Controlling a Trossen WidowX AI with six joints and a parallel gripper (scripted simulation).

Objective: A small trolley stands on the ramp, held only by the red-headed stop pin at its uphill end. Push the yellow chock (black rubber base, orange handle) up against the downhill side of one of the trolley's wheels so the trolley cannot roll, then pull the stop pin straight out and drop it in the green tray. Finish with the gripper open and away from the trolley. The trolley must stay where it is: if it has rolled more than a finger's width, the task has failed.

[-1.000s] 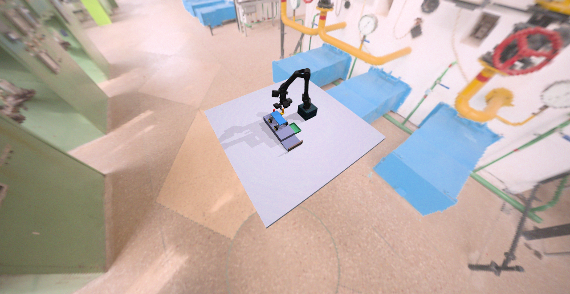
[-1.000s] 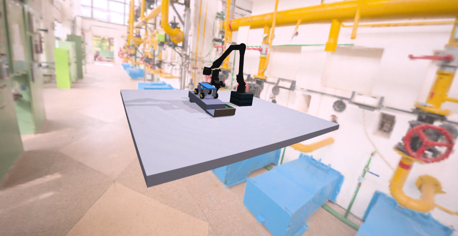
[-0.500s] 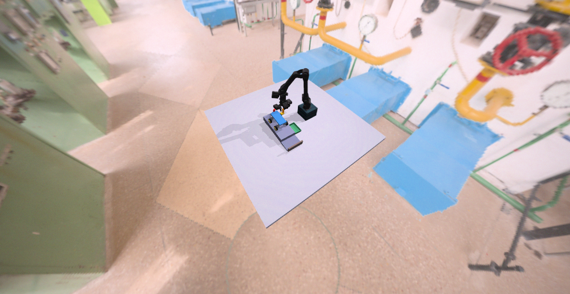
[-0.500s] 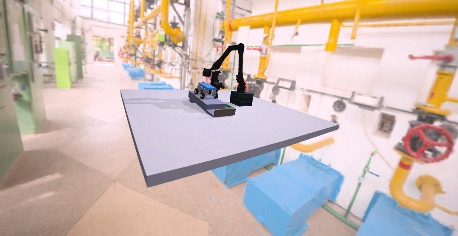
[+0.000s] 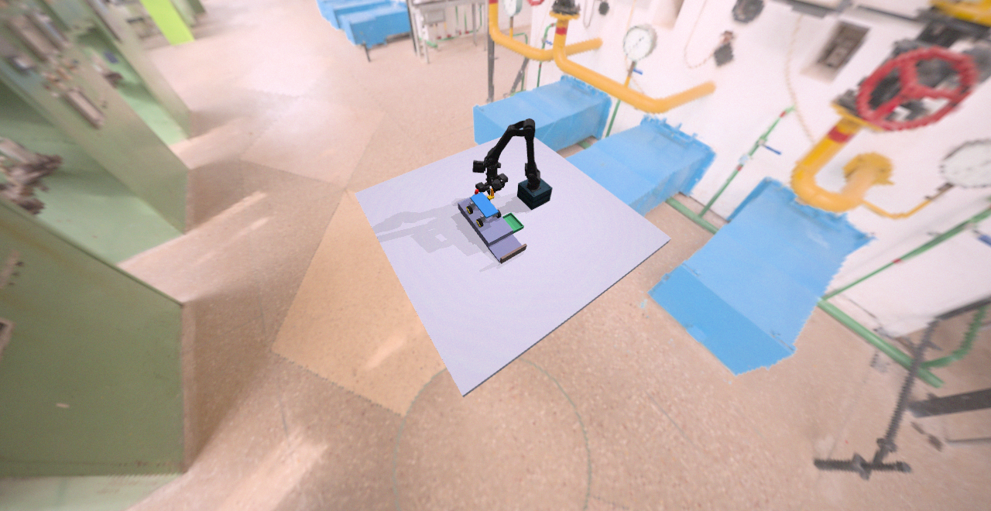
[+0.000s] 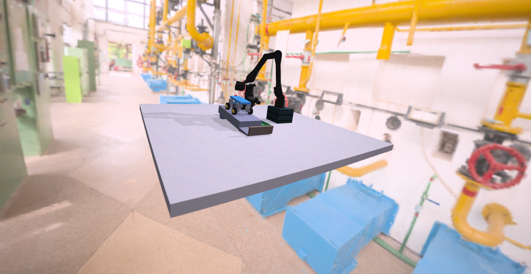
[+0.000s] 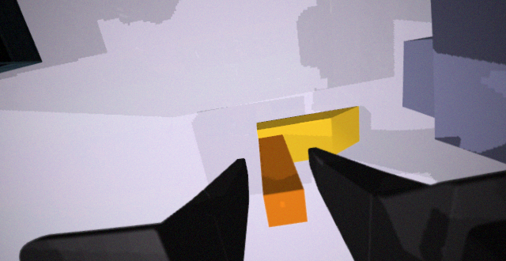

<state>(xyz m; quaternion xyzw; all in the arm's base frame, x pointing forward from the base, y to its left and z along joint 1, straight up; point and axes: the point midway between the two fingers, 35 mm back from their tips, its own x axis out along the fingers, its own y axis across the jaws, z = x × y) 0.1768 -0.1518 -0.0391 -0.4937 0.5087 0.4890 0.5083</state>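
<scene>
Right now the red-headed stop pin is 130 mm ahead of my gripper tip, 100 mm above it and 40 mm to the left of it. Also, from my gripper tip: grey ramp (150 mm to the left, 150 mm ahead, 20 mm above); blue-decked trolley (150 mm to the left, 150 mm ahead, 80 mm above); yellow chock (20 mm ahead, 10 mm below).
</scene>
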